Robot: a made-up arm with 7 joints. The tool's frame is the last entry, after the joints.
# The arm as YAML. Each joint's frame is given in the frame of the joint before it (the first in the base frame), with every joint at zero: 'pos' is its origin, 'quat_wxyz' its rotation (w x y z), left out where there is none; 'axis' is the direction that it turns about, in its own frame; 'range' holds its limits. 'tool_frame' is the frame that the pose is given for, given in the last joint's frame.
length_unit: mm
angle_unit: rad
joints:
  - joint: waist
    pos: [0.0, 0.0, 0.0]
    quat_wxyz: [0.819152, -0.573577, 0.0, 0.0]
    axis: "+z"
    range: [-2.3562, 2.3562]
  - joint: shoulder
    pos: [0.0, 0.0, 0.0]
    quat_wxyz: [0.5, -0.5, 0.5, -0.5]
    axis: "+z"
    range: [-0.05, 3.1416]
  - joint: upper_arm
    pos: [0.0, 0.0, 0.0]
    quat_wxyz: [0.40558, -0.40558, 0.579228, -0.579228]
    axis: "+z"
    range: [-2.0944, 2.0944]
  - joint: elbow
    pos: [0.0, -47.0, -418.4]
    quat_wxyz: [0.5, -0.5, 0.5, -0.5]
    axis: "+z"
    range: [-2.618, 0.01]
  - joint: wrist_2
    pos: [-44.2, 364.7, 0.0]
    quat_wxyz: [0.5, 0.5, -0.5, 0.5]
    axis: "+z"
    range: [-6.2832, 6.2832]
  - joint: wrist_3
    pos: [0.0, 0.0, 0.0]
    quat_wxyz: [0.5, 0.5, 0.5, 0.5]
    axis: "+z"
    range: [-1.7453, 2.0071]
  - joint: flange
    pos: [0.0, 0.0, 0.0]
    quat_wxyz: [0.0, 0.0, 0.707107, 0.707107]
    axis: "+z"
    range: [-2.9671, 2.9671]
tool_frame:
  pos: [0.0, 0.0, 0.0]
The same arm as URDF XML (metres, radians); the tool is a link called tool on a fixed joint. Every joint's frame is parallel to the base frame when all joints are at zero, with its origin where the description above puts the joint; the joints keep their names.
<robot name="arm">
<link name="base"/>
<link name="link1"/>
<link name="link2"/>
<link name="link3"/>
<link name="link4"/>
<link name="link5"/>
<link name="link6"/>
<link name="link7"/>
<link name="tool"/>
<joint name="waist" type="revolute"><parent link="base"/><child link="link1"/><origin xyz="0 0 0"/><axis xyz="0 0.9397 0.342"/><limit lower="-2.3562" upper="2.3562"/></joint>
<joint name="shoulder" type="revolute"><parent link="link1"/><child link="link2"/><origin xyz="0 0 0"/><axis xyz="1 0 0"/><limit lower="-0.05" upper="3.1416"/></joint>
<joint name="upper_arm" type="revolute"><parent link="link2"/><child link="link3"/><origin xyz="0 0 0"/><axis xyz="0 0 1"/><limit lower="-2.0944" upper="2.0944"/></joint>
<joint name="elbow" type="revolute"><parent link="link3"/><child link="link4"/><origin xyz="0.047 0 -0.4184"/><axis xyz="0 1 0"/><limit lower="-2.618" upper="0.01"/></joint>
<joint name="wrist_2" type="revolute"><parent link="link4"/><child link="link5"/><origin xyz="-0.0442 0 -0.3647"/><axis xyz="0 0 1"/><limit lower="-6.2832" upper="6.2832"/></joint>
<joint name="wrist_3" type="revolute"><parent link="link5"/><child link="link6"/><origin xyz="0 0 0"/><axis xyz="0 1 0"/><limit lower="-1.7453" upper="2.0071"/></joint>
<joint name="flange" type="revolute"><parent link="link6"/><child link="link7"/><origin xyz="0 0 0"/><axis xyz="0 0 1"/><limit lower="-2.9671" upper="2.9671"/></joint>
<joint name="tool_joint" type="fixed"><parent link="link7"/><child link="tool"/><origin xyz="0 0 0" rpy="0 0 0"/></joint>
</robot>

